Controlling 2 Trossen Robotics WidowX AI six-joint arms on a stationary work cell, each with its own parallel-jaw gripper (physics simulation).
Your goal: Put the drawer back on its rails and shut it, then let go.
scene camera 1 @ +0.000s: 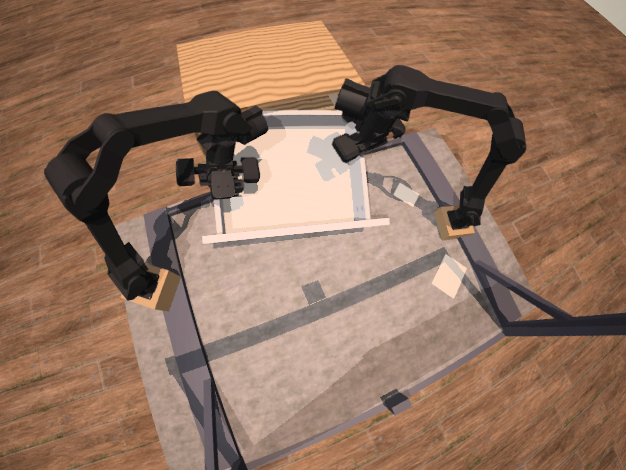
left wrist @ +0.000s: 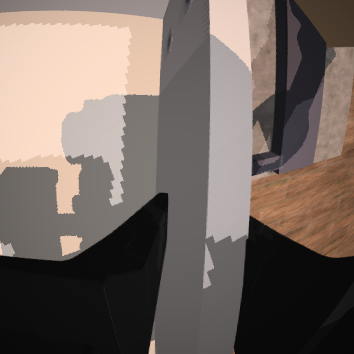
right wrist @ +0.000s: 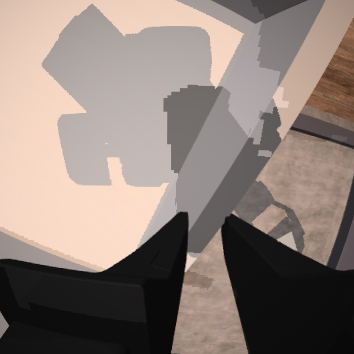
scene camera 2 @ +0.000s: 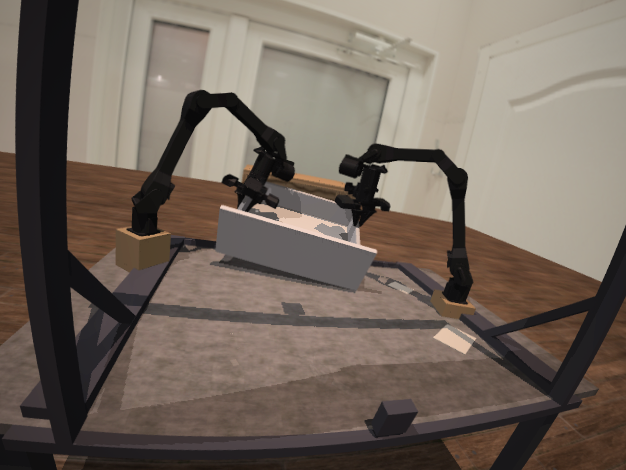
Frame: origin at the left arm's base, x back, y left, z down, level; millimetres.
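Seen in the pictures: left gripper, fingertip midpoint: [left wrist: 185,202]; right gripper, fingertip midpoint: [scene camera 1: 360,151] [right wrist: 204,220] [scene camera 2: 356,226]; left arm's base at its link origin: [scene camera 1: 144,284] [scene camera 2: 143,231]; right arm's base at its link origin: [scene camera 1: 457,219] [scene camera 2: 454,298].
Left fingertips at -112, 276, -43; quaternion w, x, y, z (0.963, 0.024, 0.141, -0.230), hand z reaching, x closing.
Observation:
Pixels of each thing's top centre, then the offset from my left fingertips to it, as dx, dy, dz. Level surfaces: height alone.
- wooden cabinet at its top centre: [scene camera 1: 264,60] [scene camera 2: 300,176] -27, +345, -137
- grey mottled table top at its surface level: dz +144
- small dark block at its top centre: [scene camera 2: 399,404] [scene camera 1: 401,406] -585, -413, +87
The white drawer [scene camera 1: 293,177] [scene camera 2: 293,247] is out in front of the wooden cabinet [scene camera 1: 262,63] [scene camera 2: 316,179], its back end close to the cabinet's front. In scene camera 2 its front panel slopes down to the right. My left gripper [scene camera 1: 218,174] [scene camera 2: 246,203] [left wrist: 185,202] is shut on the drawer's left side wall [left wrist: 185,125]. My right gripper [scene camera 1: 371,139] [scene camera 2: 359,220] [right wrist: 204,220] is shut on the right side wall [right wrist: 210,175], which runs slantwise between its fingertips. The rails inside the cabinet are hidden, and whether the drawer's back end touches them cannot be told.
A grey mottled table top [scene camera 1: 283,394] [scene camera 2: 242,359] lies under and in front of the drawer. Dark frame beams [scene camera 1: 184,323] [scene camera 2: 252,442] run along its edges, with a small dark block [scene camera 1: 395,402] [scene camera 2: 395,417] at the front. Dark uprights [scene camera 2: 42,151] rise at the near corners.

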